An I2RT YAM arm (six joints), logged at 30 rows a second.
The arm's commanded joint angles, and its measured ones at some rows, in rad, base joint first. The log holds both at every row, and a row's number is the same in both.
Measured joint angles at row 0:
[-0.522 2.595 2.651 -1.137 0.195 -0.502]
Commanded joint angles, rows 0 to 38:
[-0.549 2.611 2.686 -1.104 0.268 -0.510]
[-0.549 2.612 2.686 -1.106 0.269 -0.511]
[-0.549 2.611 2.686 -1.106 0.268 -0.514]
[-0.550 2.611 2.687 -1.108 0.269 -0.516]
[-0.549 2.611 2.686 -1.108 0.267 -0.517]
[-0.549 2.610 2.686 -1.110 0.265 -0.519]
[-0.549 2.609 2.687 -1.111 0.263 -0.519]
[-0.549 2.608 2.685 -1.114 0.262 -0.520]
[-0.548 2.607 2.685 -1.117 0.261 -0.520]
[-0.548 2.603 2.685 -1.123 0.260 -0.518]
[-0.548 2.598 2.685 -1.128 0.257 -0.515]
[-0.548 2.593 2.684 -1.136 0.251 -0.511]
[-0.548 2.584 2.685 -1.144 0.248 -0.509]
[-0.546 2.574 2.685 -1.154 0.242 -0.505]
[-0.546 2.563 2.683 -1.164 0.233 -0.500]
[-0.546 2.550 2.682 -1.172 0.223 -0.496]
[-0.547 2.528 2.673 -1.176 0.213 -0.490]
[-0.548 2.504 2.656 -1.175 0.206 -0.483]
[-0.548 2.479 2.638 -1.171 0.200 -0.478]
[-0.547 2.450 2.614 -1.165 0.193 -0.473]
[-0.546 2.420 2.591 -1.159 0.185 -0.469]
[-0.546 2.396 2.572 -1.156 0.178 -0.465]
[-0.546 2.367 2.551 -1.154 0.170 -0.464]
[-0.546 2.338 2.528 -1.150 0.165 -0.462]
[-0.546 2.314 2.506 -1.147 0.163 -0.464]
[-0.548 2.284 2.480 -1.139 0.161 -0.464]
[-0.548 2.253 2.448 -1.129 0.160 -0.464]
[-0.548 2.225 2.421 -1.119 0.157 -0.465]
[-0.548 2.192 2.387 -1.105 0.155 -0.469]
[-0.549 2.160 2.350 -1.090 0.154 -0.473]
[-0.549 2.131 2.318 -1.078 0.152 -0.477]
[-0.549 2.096 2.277 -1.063 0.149 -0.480]
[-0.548 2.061 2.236 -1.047 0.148 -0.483]
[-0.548 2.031 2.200 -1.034 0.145 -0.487]
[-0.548 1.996 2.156 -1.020 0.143 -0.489]
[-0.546 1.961 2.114 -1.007 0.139 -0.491]
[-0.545 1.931 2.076 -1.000 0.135 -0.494]
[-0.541 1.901 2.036 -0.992 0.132 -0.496]
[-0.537 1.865 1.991 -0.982 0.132 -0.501]
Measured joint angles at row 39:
[-0.544 1.937 2.075 -1.016 0.154 -0.487]
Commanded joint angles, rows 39 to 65:
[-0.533 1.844 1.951 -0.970 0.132 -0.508]
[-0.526 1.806 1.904 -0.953 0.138 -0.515]
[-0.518 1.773 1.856 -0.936 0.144 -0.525]
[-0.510 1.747 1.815 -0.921 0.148 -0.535]
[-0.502 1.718 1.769 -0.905 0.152 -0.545]
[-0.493 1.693 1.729 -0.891 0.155 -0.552]
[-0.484 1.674 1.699 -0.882 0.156 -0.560]
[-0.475 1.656 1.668 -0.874 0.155 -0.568]
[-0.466 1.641 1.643 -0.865 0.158 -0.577]
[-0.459 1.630 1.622 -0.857 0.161 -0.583]
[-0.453 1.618 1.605 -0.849 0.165 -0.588]
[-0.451 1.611 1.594 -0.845 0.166 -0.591]
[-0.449 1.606 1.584 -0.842 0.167 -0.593]
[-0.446 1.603 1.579 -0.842 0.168 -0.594]
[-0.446 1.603 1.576 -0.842 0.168 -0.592]
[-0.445 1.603 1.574 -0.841 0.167 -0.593]
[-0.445 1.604 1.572 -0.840 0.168 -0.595]
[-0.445 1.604 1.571 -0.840 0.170 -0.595]
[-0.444 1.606 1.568 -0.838 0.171 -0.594]
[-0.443 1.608 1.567 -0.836 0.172 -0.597]
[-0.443 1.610 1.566 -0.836 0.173 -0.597]
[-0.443 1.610 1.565 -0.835 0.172 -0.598]
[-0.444 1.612 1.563 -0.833 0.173 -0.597]
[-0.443 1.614 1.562 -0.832 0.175 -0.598]
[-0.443 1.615 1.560 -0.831 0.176 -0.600]
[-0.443 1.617 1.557 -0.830 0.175 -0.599]
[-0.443 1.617 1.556 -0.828 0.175 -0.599]
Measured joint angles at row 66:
[-0.449 1.628 1.576 -0.833 0.165 -0.592]
